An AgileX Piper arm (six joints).
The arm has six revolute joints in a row. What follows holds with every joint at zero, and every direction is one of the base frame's. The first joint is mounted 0.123 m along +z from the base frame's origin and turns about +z. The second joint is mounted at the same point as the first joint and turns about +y. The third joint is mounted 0.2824 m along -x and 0.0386 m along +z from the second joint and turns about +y. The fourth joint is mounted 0.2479 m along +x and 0.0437 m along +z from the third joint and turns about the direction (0.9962, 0, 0.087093). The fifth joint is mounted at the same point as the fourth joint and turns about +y. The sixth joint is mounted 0.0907 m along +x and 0.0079 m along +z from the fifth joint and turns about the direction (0.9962, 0, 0.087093). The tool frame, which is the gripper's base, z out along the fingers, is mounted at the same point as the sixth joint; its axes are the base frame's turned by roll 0, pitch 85.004 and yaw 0 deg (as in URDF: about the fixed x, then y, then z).
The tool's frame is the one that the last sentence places.
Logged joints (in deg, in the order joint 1, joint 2, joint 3, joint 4, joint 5, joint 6), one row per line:
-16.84, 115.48, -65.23, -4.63, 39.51, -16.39
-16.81, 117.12, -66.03, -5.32, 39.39, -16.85
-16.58, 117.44, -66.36, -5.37, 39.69, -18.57
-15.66, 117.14, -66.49, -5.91, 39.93, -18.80
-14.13, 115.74, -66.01, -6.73, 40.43, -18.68
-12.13, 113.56, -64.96, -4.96, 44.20, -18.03
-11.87, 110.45, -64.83, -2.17, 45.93, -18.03
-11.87, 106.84, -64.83, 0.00, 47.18, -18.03
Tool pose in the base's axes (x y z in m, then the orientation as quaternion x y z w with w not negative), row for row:
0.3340, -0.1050, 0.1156, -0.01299, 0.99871, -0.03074, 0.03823
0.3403, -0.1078, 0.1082, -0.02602, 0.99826, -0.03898, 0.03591
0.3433, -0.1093, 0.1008, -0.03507, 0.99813, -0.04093, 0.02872
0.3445, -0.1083, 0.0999, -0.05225, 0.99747, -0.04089, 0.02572
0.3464, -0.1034, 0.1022, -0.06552, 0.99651, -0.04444, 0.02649
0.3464, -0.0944, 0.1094, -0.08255, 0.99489, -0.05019, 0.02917
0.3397, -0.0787, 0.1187, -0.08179, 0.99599, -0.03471, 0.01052
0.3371, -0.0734, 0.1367, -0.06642, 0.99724, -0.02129, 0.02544
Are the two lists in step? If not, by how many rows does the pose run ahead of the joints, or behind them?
The pose runs 1 row behind the joints: the pose in row i belongs to the joints in row i - 1.
